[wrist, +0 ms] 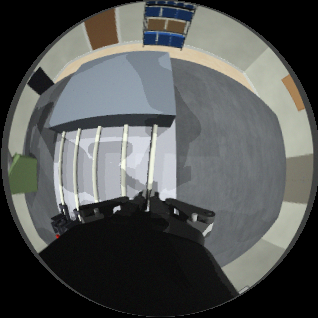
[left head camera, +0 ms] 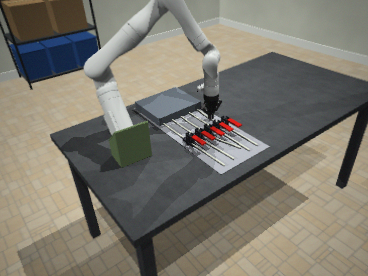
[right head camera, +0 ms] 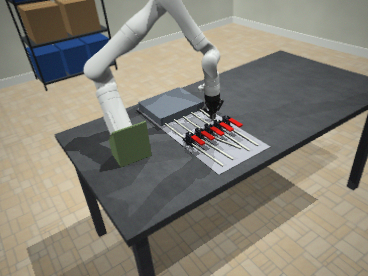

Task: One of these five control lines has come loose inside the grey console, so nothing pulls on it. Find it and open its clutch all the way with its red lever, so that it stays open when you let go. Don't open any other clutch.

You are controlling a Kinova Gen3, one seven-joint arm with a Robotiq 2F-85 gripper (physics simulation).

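Places are measured from the arm's base along level axes (x ahead, y left, z up), in metres.
Pixels of known places: gripper, between the fingertips: [wrist: 149, 193] [left head camera: 211, 119] [right head camera: 212, 119]; arm's base, origin of its link: [left head camera: 124, 131] [right head camera: 123, 131].
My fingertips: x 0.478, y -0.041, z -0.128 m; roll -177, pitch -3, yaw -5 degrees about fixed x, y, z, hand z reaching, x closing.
Ahead of a thing's pixels: the offset from my fingertips to its top centre. "spot": to the spot under its first point. Level surfaces: height alone.
The grey console @[dx -0.084, dy +0.246, dz +0.041 m] [left head camera: 169, 103] [right head camera: 171, 103] [wrist: 115, 92] sits at the back of a pale base sheet, and five thin cream control lines run from its front edge. Black clutches with red levers stand in a row on the lines. The rightmost lever @[dx +0.001, dy -0.136, dz +0.053 m] [left head camera: 234, 122] [right head camera: 235, 122] is at the far right of that row. My gripper [left head camera: 211, 116] [right head camera: 213, 117] [wrist: 149, 193] points down between the console and the clutches, shut on the rightmost control line @[spot: dx +0.012, dy +0.074, dz +0.004 m] [wrist: 153, 150], which runs between the fingertips. The console's inside is hidden. In the wrist view, the gripper body hides most of the clutches.
A green block [left head camera: 132, 144] [right head camera: 131, 144] [wrist: 24, 173] stands near the arm's base, left of the lines. The pale base sheet @[dx -0.115, dy -0.229, dz -0.003 m] [left head camera: 225, 167] [right head camera: 223, 169] lies on the dark table @[dz -0.006 m] [left head camera: 280, 90] [right head camera: 290, 90] [wrist: 235, 150]. A shelf rack with boxes stands behind the table.
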